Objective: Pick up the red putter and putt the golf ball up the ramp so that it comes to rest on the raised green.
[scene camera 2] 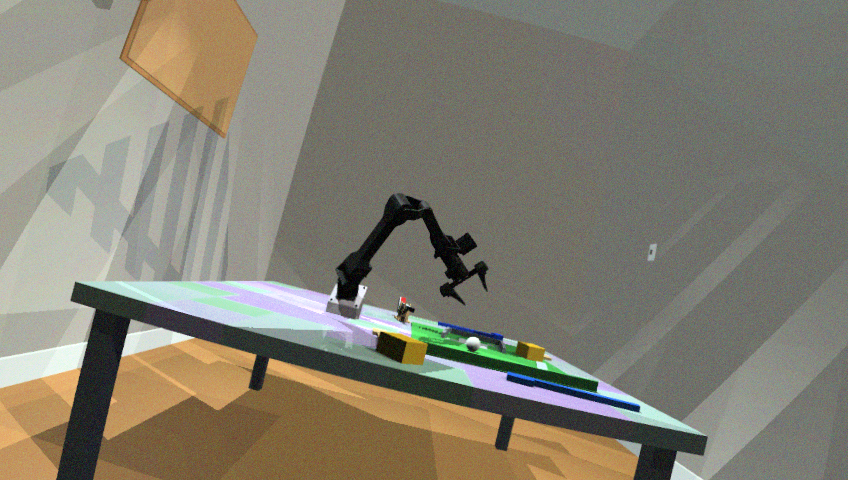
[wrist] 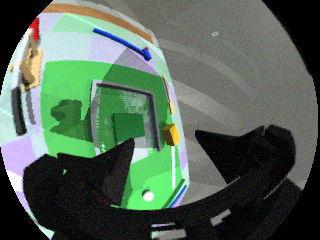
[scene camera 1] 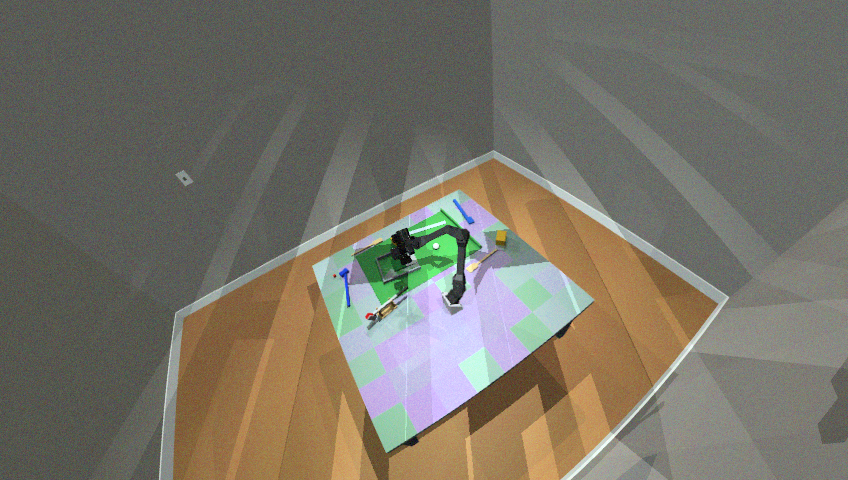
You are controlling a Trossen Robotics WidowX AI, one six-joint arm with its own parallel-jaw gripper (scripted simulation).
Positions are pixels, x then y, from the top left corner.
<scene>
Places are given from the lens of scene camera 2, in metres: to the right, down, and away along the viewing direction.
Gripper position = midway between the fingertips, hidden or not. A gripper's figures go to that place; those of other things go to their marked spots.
my gripper (scene camera 2: 476, 298): 0.19, 0.21, 1.58
green mat (scene camera 2: 418, 331): -0.02, 0.31, 1.49
</scene>
